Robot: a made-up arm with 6 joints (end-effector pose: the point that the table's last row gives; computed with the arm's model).
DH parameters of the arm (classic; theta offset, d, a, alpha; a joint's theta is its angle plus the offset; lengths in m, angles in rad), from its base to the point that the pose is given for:
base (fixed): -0.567 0 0.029 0
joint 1: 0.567 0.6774 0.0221 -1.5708
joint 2: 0.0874 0 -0.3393 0
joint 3: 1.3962 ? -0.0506 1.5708
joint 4: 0 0.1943 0.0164 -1.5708
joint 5: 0 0.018 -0.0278 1.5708
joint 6: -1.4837 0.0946 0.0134 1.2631
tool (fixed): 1.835 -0.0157 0 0
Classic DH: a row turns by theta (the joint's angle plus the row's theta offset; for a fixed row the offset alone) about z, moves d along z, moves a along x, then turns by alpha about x.
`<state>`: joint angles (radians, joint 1 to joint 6).
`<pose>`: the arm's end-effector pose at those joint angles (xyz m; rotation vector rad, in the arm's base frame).
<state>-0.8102 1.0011 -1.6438 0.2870 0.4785 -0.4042</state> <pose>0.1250 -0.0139 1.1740 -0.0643 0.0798 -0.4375</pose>
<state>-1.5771 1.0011 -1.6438 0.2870 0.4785 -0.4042</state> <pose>0.0980 -0.0841 1.1740 -0.0314 0.1034 -1.2037</pose>
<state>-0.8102 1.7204 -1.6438 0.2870 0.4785 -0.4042</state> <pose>0.3427 -0.2427 1.0207 0.3424 0.6780 -0.3818</pose>
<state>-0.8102 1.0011 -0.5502 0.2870 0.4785 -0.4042</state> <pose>0.1692 -0.0604 0.8874 0.5562 0.9862 -0.3372</pose>
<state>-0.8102 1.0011 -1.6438 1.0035 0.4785 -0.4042</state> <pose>0.1335 0.0109 1.1875 0.3578 -0.2335 0.0522</pose>
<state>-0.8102 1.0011 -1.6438 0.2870 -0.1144 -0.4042</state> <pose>0.0900 0.0008 1.2118 -0.2840 -0.4582 -0.5779</pose>
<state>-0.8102 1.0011 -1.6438 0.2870 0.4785 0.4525</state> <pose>0.1359 -0.0030 1.1678 0.6677 -0.2942 -0.1771</pose>
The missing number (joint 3, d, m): 0.0615
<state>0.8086 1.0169 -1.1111 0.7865 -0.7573 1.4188</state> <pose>0.0577 0.0847 1.1360 2.3969 -0.2743 1.3894</pose>
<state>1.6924 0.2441 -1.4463 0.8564 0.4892 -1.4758</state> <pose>-0.0253 -0.2749 1.0777 -0.0585 -1.1598 1.7039</pose>
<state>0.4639 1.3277 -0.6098 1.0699 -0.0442 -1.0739</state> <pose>0.2119 0.1280 0.8925 -0.0132 0.9345 0.6230</pose>
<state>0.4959 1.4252 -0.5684 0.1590 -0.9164 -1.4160</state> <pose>0.2195 0.1462 0.9548 -1.1915 0.0849 0.2867</pose>
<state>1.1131 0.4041 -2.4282 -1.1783 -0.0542 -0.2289</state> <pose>-0.2399 -0.4039 1.0549 0.1152 -1.4829 -0.3078</pose>
